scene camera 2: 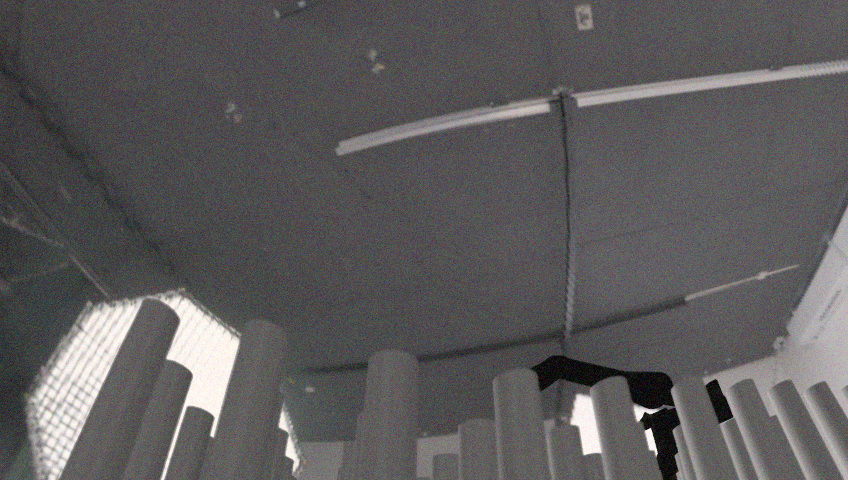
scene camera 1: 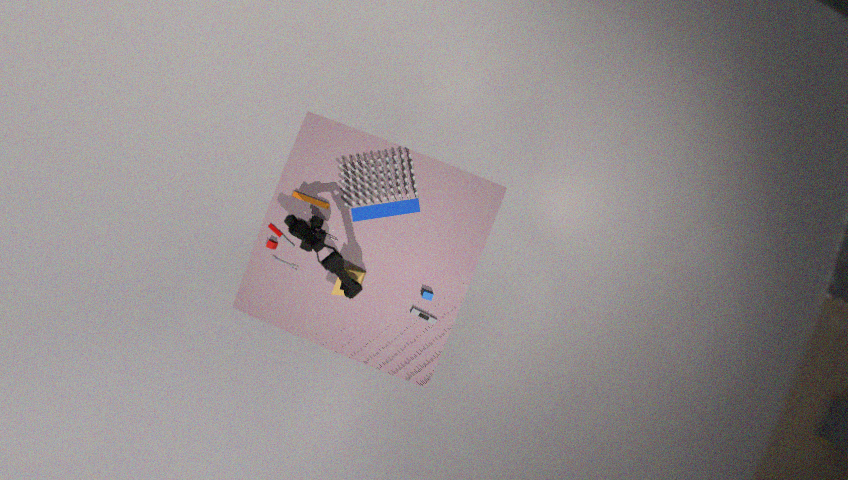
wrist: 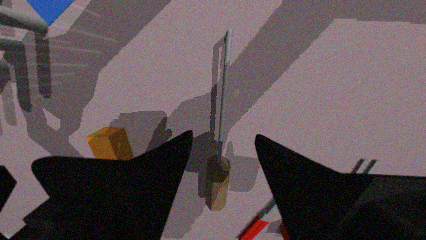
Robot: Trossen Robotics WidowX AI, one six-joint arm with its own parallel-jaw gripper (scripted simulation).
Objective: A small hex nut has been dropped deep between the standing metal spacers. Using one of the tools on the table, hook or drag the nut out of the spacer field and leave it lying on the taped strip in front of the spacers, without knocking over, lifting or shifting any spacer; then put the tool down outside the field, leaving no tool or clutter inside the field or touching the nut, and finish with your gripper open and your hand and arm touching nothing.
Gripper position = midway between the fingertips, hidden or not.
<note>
The gripper (wrist: 224, 136) is open, with nothing in its grasp. Also in view: a thin grey rod (wrist: 218, 167), an orange bar (wrist: 111, 143) and a blue taped strip (scene camera 1: 406, 206).
Scene camera 2 does not show the thin grey rod: it is out of frame. Scene camera 2 misses the orange bar: it is out of frame.
</note>
